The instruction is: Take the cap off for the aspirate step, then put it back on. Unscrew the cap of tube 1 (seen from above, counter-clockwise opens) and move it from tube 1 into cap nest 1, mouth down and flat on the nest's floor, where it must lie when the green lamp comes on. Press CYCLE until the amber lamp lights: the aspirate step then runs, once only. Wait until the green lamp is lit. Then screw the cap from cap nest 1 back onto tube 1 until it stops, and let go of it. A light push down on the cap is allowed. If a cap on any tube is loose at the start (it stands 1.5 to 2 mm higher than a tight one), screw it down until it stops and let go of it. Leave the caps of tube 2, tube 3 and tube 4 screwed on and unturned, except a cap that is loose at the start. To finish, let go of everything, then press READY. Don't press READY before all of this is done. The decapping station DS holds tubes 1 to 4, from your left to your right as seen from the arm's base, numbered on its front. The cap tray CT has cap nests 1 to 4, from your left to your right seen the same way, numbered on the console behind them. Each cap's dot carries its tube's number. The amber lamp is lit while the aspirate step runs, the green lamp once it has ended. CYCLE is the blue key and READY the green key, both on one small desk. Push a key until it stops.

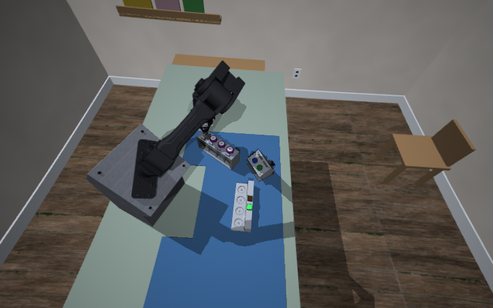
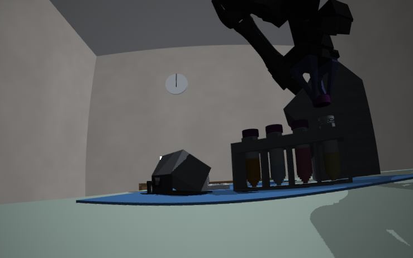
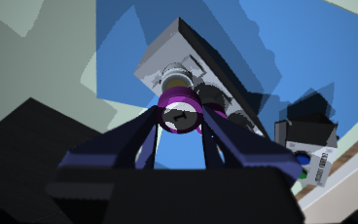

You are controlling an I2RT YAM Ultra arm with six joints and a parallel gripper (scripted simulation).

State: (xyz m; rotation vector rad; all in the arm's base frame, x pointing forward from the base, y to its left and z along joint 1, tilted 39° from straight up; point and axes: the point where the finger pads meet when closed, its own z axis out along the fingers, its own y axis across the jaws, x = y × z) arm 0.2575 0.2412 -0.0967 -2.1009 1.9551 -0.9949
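My gripper is now 50 mm above the threaded neck of tube 1. Round my hand: green ready key (220 mm ahead, 220 mm to the right, 90 mm below); then key desk (220 mm ahead, 200 mm to the right, 110 mm below); then blue cycle key (200 mm ahead, 170 mm to the right, 90 mm below).
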